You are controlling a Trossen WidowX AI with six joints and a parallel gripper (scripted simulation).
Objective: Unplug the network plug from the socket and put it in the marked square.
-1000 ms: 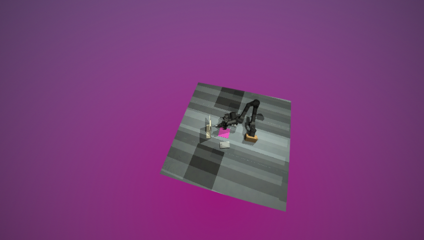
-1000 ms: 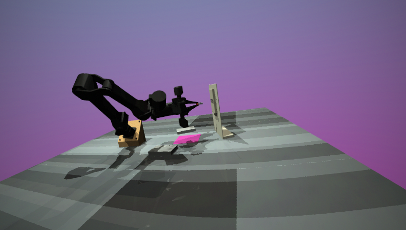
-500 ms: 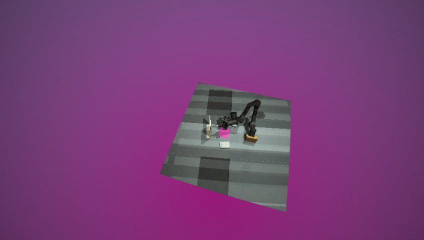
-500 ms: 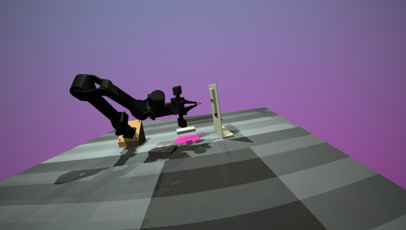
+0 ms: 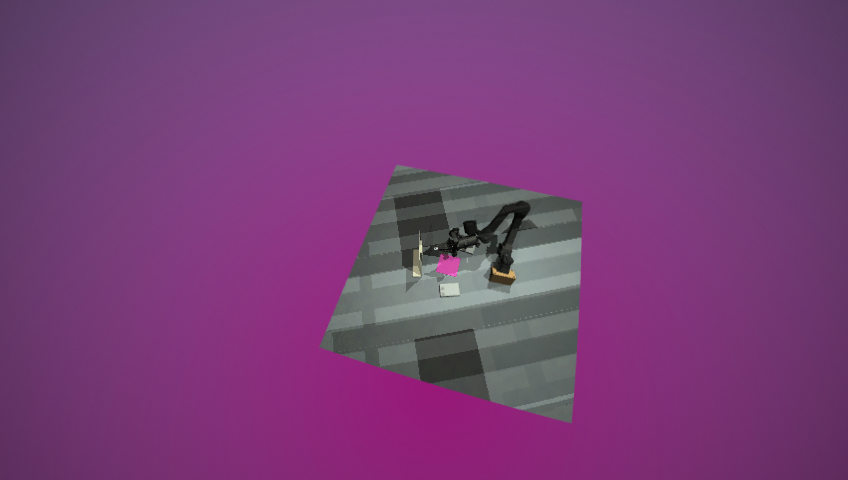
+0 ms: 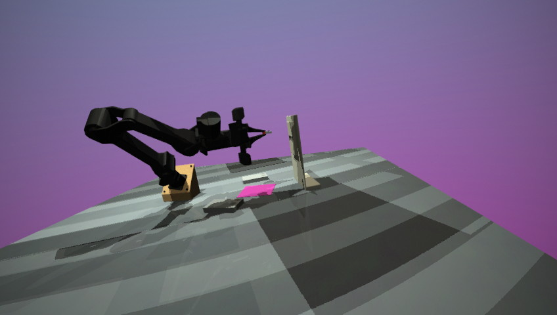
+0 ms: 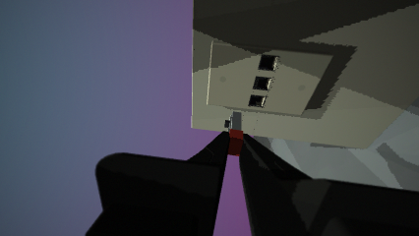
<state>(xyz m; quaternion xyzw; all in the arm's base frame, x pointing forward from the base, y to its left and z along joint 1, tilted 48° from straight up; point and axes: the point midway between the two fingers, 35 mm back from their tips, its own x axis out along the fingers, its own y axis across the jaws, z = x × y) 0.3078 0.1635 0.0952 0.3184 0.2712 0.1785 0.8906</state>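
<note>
The magenta marked square is 6 cm behind my gripper tip, 2 cm to the right of it and 20 cm below it. The rest, counted from my gripper tip: beige upright panel 10 cm ahead, 3 cm to the left, 9 cm below; then red plug 1 cm ahead.
</note>
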